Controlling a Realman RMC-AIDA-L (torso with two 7-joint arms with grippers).
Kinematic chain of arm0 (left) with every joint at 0, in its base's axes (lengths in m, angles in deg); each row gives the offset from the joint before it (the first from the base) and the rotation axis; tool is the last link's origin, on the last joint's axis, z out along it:
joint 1: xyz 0 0 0.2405 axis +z
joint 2: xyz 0 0 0 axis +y
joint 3: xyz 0 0 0.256 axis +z
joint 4: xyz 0 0 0 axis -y
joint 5: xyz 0 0 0.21 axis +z
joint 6: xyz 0 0 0 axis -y
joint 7: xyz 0 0 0.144 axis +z
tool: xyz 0 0 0
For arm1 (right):
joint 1: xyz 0 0 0.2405 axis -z
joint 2: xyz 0 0 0 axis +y
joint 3: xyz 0 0 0.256 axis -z
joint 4: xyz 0 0 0 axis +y
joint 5: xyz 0 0 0.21 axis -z
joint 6: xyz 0 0 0 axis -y
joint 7: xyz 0 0 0.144 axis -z
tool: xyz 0 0 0
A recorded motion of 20 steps. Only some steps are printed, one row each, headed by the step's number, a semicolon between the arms.
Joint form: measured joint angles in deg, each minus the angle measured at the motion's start. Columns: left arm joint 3, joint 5, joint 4, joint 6, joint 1, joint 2, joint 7; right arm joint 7, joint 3, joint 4, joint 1, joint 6, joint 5, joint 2.
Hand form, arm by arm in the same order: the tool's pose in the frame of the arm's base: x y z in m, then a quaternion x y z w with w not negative. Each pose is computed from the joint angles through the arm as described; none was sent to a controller.
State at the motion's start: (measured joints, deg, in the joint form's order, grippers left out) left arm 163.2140 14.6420 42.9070 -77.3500 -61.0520 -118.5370 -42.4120; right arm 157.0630 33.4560 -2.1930 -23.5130 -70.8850 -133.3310 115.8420
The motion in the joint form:
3: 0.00 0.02 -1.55 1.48 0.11 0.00 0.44; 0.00 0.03 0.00 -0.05 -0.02 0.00 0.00
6: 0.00 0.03 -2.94 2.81 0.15 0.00 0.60; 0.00 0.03 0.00 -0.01 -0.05 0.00 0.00
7: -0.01 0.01 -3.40 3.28 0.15 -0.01 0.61; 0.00 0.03 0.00 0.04 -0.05 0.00 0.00
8: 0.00 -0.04 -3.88 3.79 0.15 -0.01 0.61; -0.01 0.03 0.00 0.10 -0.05 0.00 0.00
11: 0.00 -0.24 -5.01 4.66 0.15 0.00 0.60; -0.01 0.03 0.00 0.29 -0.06 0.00 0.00
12: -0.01 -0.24 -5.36 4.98 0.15 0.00 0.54; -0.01 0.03 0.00 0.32 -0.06 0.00 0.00
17: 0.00 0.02 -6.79 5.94 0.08 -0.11 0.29; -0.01 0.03 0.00 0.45 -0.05 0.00 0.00
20: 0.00 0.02 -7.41 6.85 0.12 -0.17 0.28; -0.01 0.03 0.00 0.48 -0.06 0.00 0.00
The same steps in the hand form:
3: -0.2818 0.4015 0.0296 -0.97311 0.06581 0.15164 0.16039; 0.3770 0.3166 0.0468 -0.64421 0.27130 0.31472 0.64214
6: -0.2815 0.4029 0.0248 -0.97286 0.06990 0.15182 0.16006; 0.3771 0.3163 0.0468 -0.64411 0.27133 0.31468 0.64225
7: -0.2813 0.4035 0.0231 -0.97275 0.07093 0.15172 0.16032; 0.3774 0.3160 0.0468 -0.64399 0.27161 0.31440 0.64238
8: -0.2810 0.4042 0.0215 -0.97258 0.07200 0.15168 0.16091; 0.3777 0.3156 0.0468 -0.64382 0.27201 0.31412 0.64252
11: -0.2797 0.4054 0.0174 -0.97282 0.07428 0.14902 0.16095; 0.3788 0.3143 0.0468 -0.64337 0.27301 0.31312 0.64304
12: -0.2795 0.4058 0.0161 -0.97284 0.07447 0.14872 0.16100; 0.3789 0.3141 0.0468 -0.64329 0.27318 0.31295 0.64312
17: -0.2778 0.4061 0.0097 -0.97370 0.07645 0.14674 0.15663; 0.3797 0.3133 0.0468 -0.64299 0.27397 0.31216 0.64348
20: -0.2780 0.4069 0.0073 -0.97315 0.07736 0.14820 0.15820; 0.3798 0.3131 0.0468 -0.64291 0.27408 0.31205 0.64356

